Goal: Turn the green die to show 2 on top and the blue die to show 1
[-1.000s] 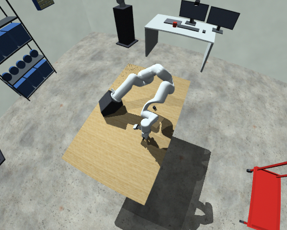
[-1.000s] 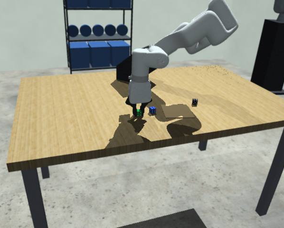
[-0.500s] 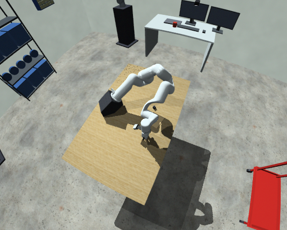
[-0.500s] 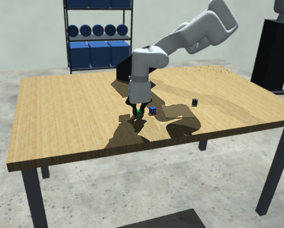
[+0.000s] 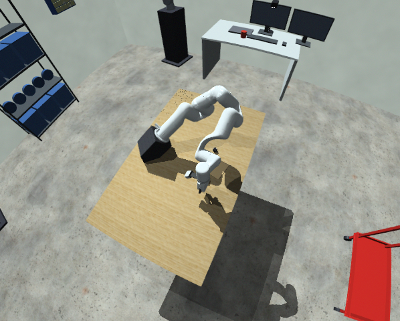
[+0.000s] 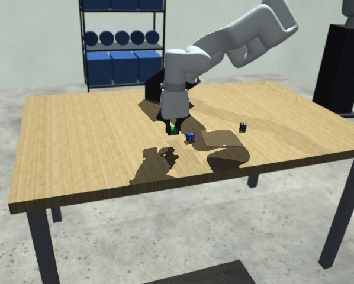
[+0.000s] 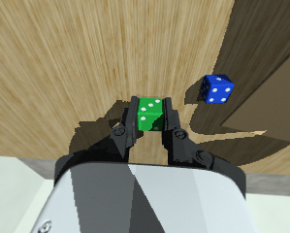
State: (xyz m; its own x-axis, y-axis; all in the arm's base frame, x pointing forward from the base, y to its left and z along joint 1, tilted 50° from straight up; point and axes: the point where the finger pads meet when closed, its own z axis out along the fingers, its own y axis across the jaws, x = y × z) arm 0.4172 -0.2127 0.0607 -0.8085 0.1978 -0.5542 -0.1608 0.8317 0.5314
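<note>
Now: the tan mat 20 cm to the left of my hand, 6 cm below it and 3 cm behind it. Also, from my hand: black die: 31 cm to the left, 11 cm behind, 5 cm below; then blue die: 7 cm to the left, 5 cm below, 2 cm behind; then green die: 1 cm below.
</note>
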